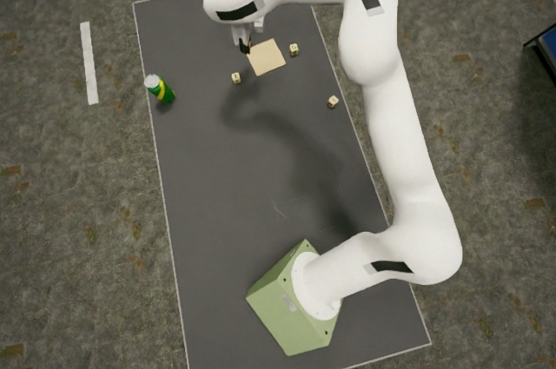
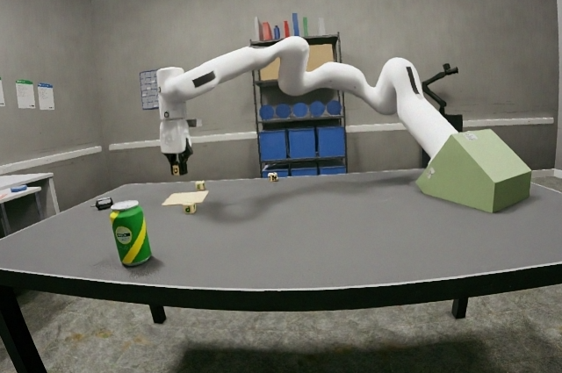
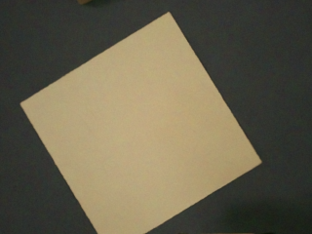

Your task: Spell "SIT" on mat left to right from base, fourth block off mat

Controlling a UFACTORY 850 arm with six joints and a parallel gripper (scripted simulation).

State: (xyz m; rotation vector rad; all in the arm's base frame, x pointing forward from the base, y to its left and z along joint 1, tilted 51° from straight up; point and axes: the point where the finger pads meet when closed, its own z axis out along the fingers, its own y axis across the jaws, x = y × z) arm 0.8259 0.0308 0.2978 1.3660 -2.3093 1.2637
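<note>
Now: the tan mat 70 mm to the right of my hand and 120 mm below it. From my hand the other things lie so: small black object: 310 mm ahead, 50 mm to the right, 110 mm below; yellow can: 40 mm ahead, 380 mm to the left, 60 mm below.
</note>
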